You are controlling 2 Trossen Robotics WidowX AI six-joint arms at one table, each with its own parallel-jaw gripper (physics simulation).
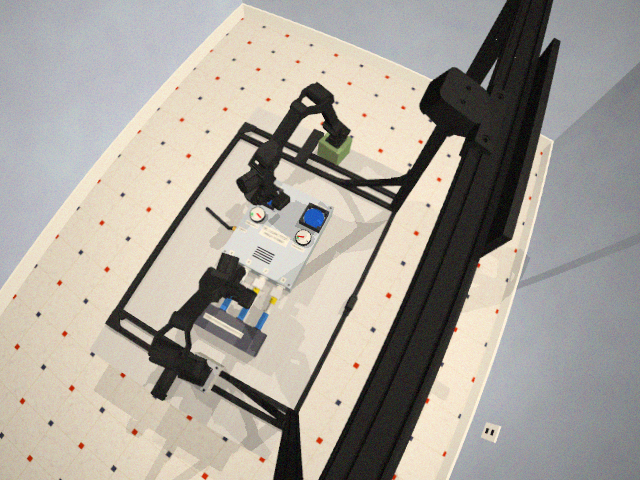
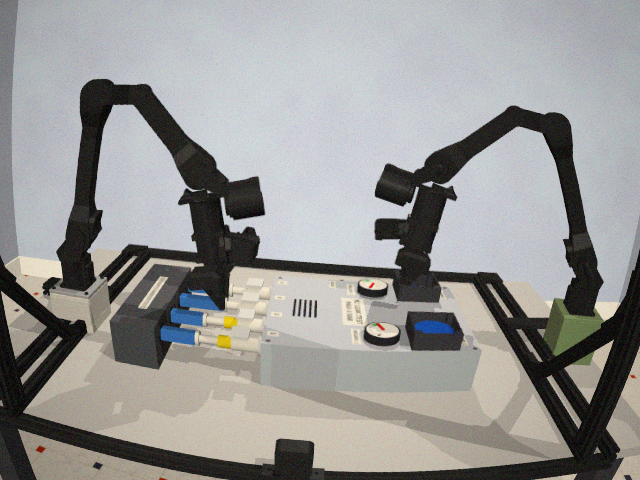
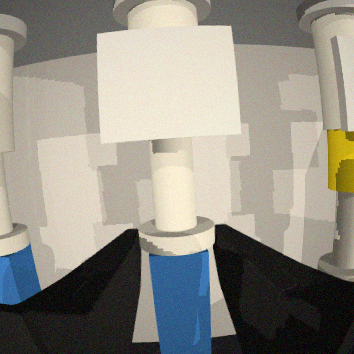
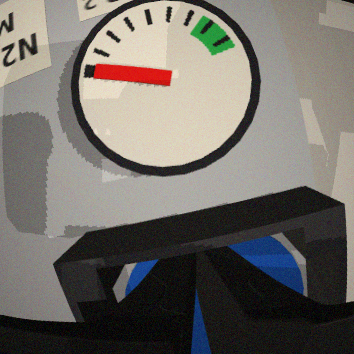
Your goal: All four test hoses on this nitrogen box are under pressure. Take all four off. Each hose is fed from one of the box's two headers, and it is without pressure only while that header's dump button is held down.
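Places are measured from the left arm's base along level axes (x down, y left, z ahead), in millimetres.
Pixels of known places: left gripper, fingertip midpoint: (image 1: 235,288) (image 2: 224,306) (image 3: 176,238); left arm's base, origin of the base link: (image 1: 199,372) (image 2: 78,283); right arm's base, origin of the base link: (image 1: 335,139) (image 2: 578,309).
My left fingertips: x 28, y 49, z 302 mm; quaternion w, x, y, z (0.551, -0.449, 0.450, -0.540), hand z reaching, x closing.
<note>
Ahead of a thing's pixels: the offset from my left fingertips to its top centre. "*": to the spot under its first point.
The grey nitrogen box (image 1: 280,248) (image 2: 328,362) lies in the middle of the table. Four blue hoses run from its end into a dark block {* dy -82, dx -28, dz -144 mm} (image 1: 232,335) (image 2: 137,324). Two carry yellow bands {dy -140, dx -14, dz +32 mm} (image 1: 273,300) (image 2: 224,341). My left gripper (image 1: 239,288) (image 2: 209,292) (image 3: 176,238) is shut on a blue hose {* dy +0, dx -13, dz -18 mm} (image 3: 180,298) (image 1: 225,304) without a band, just behind its cream collar. My right gripper (image 1: 272,202) (image 2: 415,286) (image 4: 192,241) is shut and rests on the far blue dump button {dy +65, dx -30, dz +355 mm} (image 4: 274,260) inside its black guard {* dy +65, dx -46, dz +314 mm} (image 4: 197,225). The gauge {* dy +65, dx -45, dz +273 mm} (image 4: 165,84) beside it has its red needle at the end tick, away from the green mark.
A second blue dump button {dy -125, dx -45, dz +358 mm} (image 1: 314,217) (image 2: 433,327) sits uncovered in its guard, next to another gauge (image 1: 302,237) (image 2: 381,333). A green block (image 1: 335,148) (image 2: 551,329) stands at the right arm's base. A black frame (image 1: 175,224) rings the work area.
</note>
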